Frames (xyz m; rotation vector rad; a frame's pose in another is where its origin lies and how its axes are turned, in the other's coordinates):
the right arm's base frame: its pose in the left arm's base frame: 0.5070 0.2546 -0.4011 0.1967 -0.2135 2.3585
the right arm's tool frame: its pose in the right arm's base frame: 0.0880 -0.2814 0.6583 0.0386 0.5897 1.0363
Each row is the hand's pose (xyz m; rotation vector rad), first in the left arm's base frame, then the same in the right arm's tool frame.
Working: the left arm's base frame: its pose in the right arm's tool frame: 0.8153 0.1858 0.0594 -0.6610 0.0409 2.8272

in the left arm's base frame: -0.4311 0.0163 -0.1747 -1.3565 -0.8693 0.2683
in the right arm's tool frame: 1.2621 0.0597 0.0920 -0.4276 1.6932 -2.1991
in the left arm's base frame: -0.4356 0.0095 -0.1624 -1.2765 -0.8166 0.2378
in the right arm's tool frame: 1.2623 0.0663 0.1052 -0.3673 1.6367 -2.3075
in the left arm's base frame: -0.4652 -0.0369 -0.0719 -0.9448 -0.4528 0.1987
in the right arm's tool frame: 1.2597 0.1120 0.2007 0.1134 1.2726 -2.6757
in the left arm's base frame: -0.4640 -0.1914 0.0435 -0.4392 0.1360 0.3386
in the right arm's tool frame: 1.2451 0.2717 0.3079 0.9032 0.4450 -2.7689
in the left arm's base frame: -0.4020 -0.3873 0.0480 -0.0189 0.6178 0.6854
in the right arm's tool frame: 1.2354 0.4762 0.2898 1.3471 -0.3148 -2.3171
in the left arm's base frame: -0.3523 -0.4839 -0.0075 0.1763 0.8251 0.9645
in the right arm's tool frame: 1.2390 0.5767 0.2207 1.4075 -0.6237 -1.9393
